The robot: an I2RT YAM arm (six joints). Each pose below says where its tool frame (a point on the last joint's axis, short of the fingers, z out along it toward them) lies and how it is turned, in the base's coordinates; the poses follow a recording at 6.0 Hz.
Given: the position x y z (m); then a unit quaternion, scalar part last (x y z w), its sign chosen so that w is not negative.
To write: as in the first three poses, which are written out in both.
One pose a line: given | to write
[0.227, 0.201, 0.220, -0.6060, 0.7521, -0.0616, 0.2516] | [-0.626, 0.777, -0.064, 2.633, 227, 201, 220]
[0.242, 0.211, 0.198, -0.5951, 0.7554, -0.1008, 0.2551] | [-0.615, 0.781, -0.104, 2.626, 242, 211, 198]
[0.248, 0.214, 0.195, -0.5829, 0.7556, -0.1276, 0.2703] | [-0.605, 0.785, -0.133, 2.594, 248, 214, 195]
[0.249, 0.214, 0.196, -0.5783, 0.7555, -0.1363, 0.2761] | [-0.602, 0.786, -0.142, 2.582, 249, 214, 196]
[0.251, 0.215, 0.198, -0.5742, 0.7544, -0.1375, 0.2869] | [-0.599, 0.787, -0.144, 2.560, 251, 215, 198]
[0.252, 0.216, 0.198, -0.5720, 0.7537, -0.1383, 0.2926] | [-0.598, 0.788, -0.145, 2.548, 252, 216, 198]
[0.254, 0.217, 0.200, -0.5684, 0.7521, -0.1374, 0.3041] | [-0.597, 0.789, -0.144, 2.524, 254, 217, 200]
